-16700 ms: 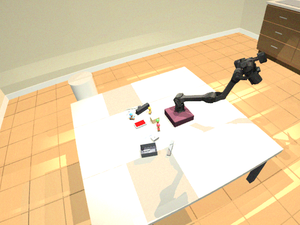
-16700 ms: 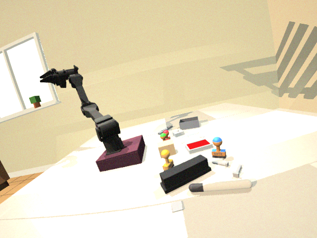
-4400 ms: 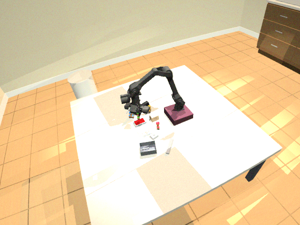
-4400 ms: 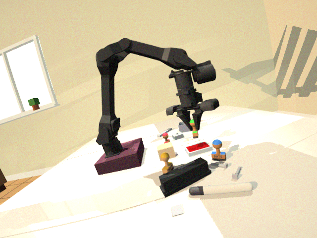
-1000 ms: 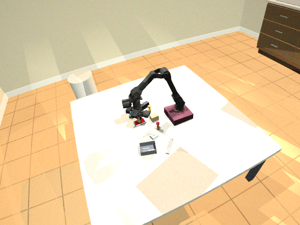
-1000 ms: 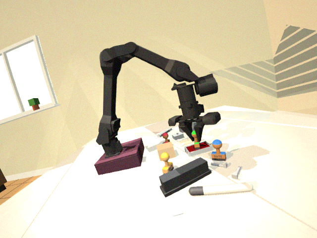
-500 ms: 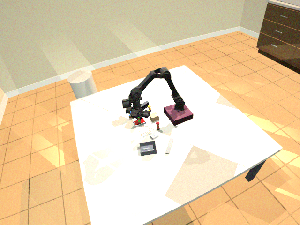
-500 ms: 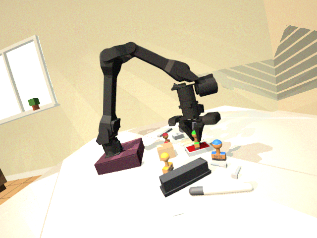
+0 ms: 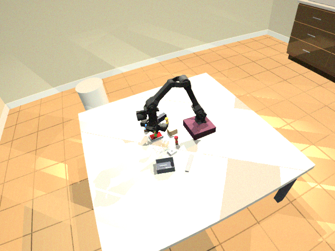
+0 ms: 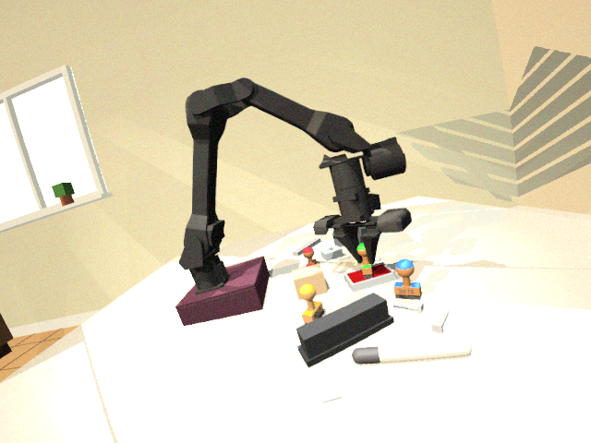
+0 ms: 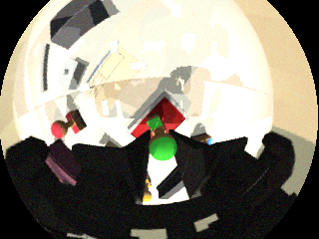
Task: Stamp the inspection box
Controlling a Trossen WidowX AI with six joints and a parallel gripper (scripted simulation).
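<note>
Right now the green-knobbed stamp is right at my gripper tip. From my gripper tip the other things lie so: blue-knobbed date stamp (9 cm to the right, 4 cm ahead, 2 cm below); red ink pad (3 cm below); pale card (12 cm to the left, 4 cm below).
</note>
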